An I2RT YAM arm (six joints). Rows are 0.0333 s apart.
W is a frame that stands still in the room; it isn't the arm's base.
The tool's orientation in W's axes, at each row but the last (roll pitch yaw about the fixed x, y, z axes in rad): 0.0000 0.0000 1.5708; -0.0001 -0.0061 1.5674; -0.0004 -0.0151 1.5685; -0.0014 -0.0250 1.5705; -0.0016 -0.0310 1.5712
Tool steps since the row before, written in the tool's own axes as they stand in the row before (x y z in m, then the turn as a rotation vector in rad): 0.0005 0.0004 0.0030 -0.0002 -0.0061 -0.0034; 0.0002 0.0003 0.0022 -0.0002 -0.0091 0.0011; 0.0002 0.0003 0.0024 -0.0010 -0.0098 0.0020; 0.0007 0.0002 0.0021 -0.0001 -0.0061 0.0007; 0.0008 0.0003 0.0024 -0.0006 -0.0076 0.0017
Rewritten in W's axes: -0.0004 0.0005 0.0030 0.0061 -0.0002 -0.0034; -0.0003 0.0002 0.0022 0.0091 -0.0002 0.0011; -0.0003 0.0002 0.0024 0.0098 -0.0011 0.0020; -0.0002 0.0006 0.0021 0.0061 -0.0001 0.0007; -0.0003 0.0007 0.0024 0.0076 -0.0006 0.0017
